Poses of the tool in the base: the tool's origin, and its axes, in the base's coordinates. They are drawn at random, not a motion.
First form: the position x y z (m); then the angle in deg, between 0 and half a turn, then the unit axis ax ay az.
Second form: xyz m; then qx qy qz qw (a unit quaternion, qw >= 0). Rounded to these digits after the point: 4 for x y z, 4 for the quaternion.
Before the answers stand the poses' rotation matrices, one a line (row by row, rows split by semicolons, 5 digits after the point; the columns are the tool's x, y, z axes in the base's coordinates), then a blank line. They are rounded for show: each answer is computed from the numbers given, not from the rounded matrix.
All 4 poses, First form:
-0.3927, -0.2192, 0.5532, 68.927, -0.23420, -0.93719, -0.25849
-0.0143, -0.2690, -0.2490, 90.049, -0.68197, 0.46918, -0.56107
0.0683, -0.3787, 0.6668, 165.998, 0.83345, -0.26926, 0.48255
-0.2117, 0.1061, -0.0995, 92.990, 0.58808, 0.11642, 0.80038
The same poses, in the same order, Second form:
0.39469 0.38178 -0.83575; -0.10063 0.92208 0.37369; 0.91329 -0.06339 0.40235
0.46462 0.24083 0.85213; -0.88130 0.21946 0.41850; -0.08622 -0.94543 0.31421
0.39836 -0.55892 0.72727; -0.32541 -0.82744 -0.45766; 0.85757 -0.05435 -0.51149
0.31172 -0.72725 0.61150; 0.87133 -0.03790 -0.48924; 0.37898 0.68532 0.62186

-0.3927, -0.2192, 0.5532, -0.1325, -0.5303, -0.1463, 0.8245
-0.0143, -0.2690, -0.2490, -0.4824, 0.3319, -0.3969, 0.7068
0.0683, -0.3787, 0.6668, 0.8272, -0.2673, 0.4790, 0.1219
-0.2117, 0.1061, -0.0995, 0.4265, 0.0844, 0.5805, 0.6884

